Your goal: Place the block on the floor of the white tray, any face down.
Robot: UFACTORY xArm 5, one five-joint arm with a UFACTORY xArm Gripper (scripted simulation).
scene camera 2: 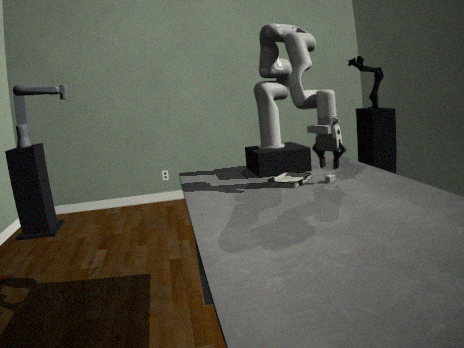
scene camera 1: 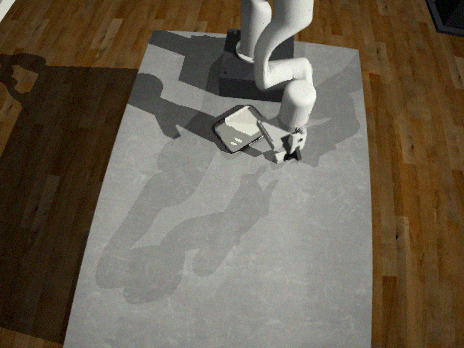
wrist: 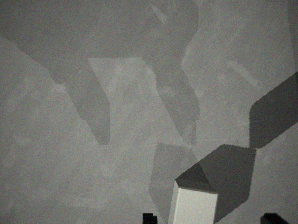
Labels:
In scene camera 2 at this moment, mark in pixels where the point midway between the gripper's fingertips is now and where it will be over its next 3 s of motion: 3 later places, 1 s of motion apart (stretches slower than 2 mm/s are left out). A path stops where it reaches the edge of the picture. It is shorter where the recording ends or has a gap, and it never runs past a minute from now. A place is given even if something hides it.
My gripper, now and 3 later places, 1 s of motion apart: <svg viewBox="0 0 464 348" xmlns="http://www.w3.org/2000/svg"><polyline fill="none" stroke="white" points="329,167 329,173 329,180 329,176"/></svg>

